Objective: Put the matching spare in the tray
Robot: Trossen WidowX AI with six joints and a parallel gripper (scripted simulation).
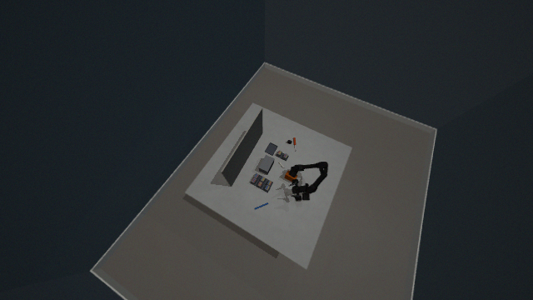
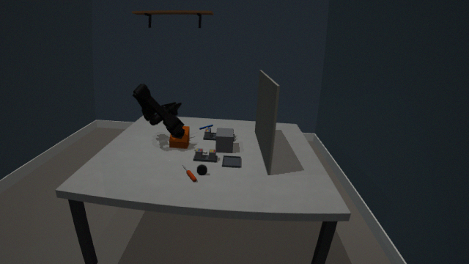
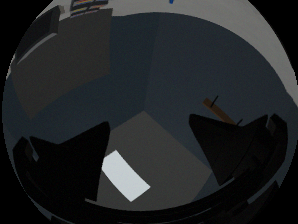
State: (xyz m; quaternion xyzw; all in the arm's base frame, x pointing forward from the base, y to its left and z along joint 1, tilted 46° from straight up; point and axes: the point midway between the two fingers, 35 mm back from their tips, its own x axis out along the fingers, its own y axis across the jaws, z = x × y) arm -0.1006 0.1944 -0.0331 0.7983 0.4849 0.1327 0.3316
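Now: the spare 190 mm ahead of my gripper tip, 60 mm to the left of it and 180 mm below it. Round my gripper tip: blue pen: 140 mm ahead, 230 mm to the left, 220 mm below; tall grey panel: 570 mm ahead, 80 mm to the right; grey mounted unit: 340 mm ahead, 120 mm to the right, 170 mm below.
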